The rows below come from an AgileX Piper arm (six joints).
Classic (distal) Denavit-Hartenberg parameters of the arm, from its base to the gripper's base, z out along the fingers. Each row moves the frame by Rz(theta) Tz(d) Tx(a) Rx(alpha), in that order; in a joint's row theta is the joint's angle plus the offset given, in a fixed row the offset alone. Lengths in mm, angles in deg.
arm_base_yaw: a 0  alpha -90  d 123  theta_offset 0
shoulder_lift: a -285  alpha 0  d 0  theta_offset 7.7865
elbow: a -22  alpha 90  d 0  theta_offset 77.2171
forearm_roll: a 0  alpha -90  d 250.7  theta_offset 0
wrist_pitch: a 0  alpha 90  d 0  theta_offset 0
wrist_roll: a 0  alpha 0  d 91  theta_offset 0
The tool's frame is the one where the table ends.
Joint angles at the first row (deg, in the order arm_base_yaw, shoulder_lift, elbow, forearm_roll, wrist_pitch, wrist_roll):
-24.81 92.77 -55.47 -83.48 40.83 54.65
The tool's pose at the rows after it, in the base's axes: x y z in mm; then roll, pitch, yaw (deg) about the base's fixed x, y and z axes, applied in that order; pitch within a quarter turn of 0, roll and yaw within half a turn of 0:
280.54 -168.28 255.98 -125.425 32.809 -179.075
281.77 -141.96 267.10 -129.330 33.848 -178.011
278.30 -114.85 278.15 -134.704 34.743 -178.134
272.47 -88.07 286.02 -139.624 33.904 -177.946
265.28 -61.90 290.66 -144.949 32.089 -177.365
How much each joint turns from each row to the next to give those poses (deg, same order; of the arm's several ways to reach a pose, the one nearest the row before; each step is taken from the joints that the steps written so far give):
4.14 -2.63 0.00 4.96 0.11 -3.49
4.28 -3.20 0.00 7.42 0.22 -5.17
4.29 -3.59 0.00 9.05 1.01 -5.85
4.59 -3.07 0.00 8.28 2.61 -5.70
4.56 -2.55 0.00 8.12 2.96 -5.50

